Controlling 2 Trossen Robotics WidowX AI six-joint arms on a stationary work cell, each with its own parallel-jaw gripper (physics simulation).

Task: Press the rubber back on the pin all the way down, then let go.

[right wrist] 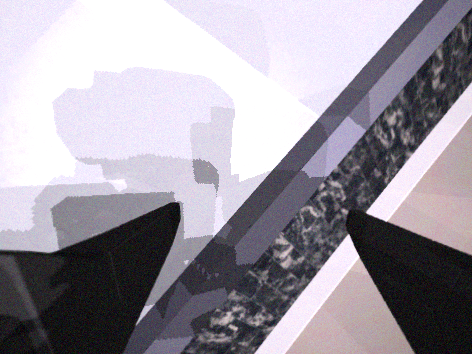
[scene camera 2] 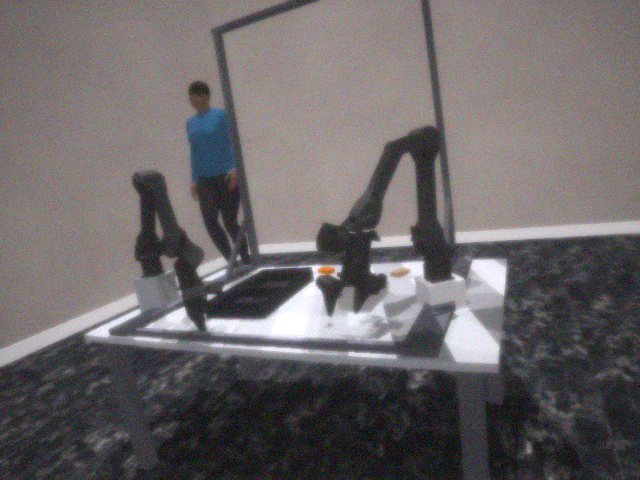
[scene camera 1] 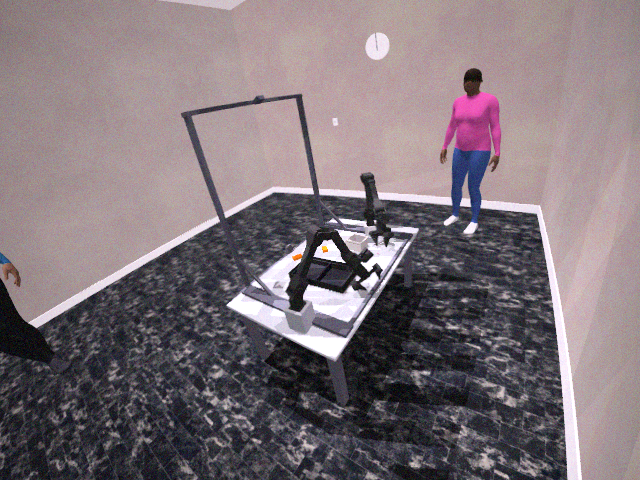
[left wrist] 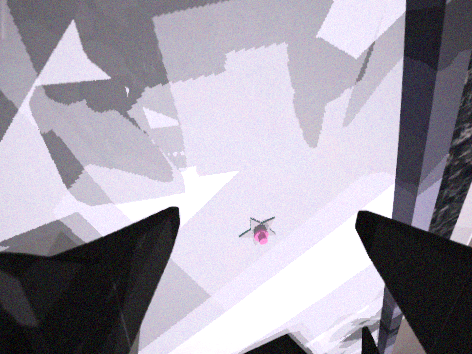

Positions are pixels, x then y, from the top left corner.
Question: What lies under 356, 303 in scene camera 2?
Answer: My left gripper.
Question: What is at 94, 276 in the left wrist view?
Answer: My left gripper.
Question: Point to a dark rail frame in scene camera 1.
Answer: At 329, 323
